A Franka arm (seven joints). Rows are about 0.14 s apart.
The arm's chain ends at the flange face. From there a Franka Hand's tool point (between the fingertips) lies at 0.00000 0.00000 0.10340 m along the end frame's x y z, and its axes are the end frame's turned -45 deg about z.
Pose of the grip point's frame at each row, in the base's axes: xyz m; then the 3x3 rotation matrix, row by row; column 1 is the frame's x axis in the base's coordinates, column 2 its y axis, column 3 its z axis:
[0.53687 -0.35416 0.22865], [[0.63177 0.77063 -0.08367], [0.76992 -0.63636 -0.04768], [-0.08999 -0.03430 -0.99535]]
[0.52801 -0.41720 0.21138], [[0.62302 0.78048 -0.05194], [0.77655 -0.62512 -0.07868], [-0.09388 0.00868 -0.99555]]
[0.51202 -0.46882 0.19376], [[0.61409 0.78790 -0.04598], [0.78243 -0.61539 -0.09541], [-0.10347 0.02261 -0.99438]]
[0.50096 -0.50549 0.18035], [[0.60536 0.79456 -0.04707], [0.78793 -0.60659 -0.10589], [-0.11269 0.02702 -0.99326]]
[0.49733 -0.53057 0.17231], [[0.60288 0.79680 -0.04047], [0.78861 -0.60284 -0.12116], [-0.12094 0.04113 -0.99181]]
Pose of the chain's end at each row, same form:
[0.54552 -0.34923 0.33157], [[0.99165 0.09819 -0.08367], [0.09444 -0.99439 -0.04768], [-0.08789 0.03938 -0.99535]]
[0.53338 -0.40906 0.31432], [[0.99242 0.11134 -0.05194], [0.10708 -0.99113 -0.07868], [-0.06025 0.07252 -0.99555]]
[0.51677 -0.45895 0.29658], [[0.99136 0.12290 -0.04598], [0.11812 -0.98841 -0.09541], [-0.05718 0.08915 -0.99438]]
[0.50583 -0.49454 0.28305], [[0.98989 0.13378 -0.04707], [0.12823 -0.98607 -0.10589], [-0.06058 0.09879 -0.99326]]
[0.50151 -0.51804 0.27486], [[0.98972 0.13712 -0.04047], [0.13136 -0.98390 -0.12116], [-0.05643 0.11460 -0.99181]]

